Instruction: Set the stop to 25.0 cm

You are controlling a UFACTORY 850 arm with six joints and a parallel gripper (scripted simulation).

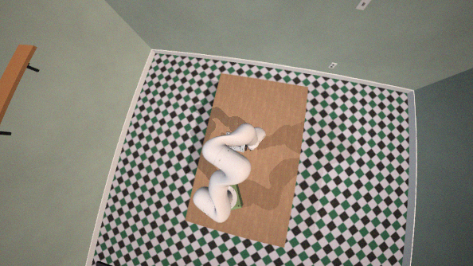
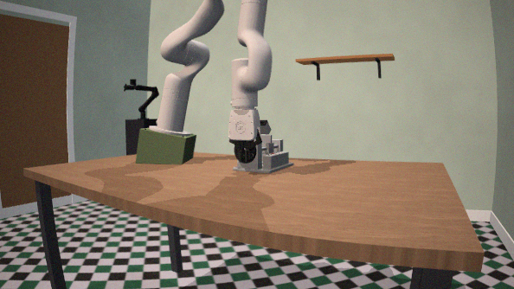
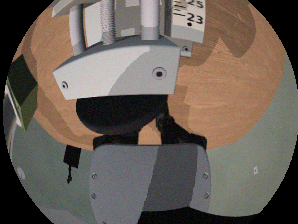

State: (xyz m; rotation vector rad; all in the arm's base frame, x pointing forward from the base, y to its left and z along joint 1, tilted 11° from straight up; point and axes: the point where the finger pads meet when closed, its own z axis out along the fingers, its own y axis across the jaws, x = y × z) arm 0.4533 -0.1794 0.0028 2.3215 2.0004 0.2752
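Now: the handwheel 2 cm to the left of my hand.
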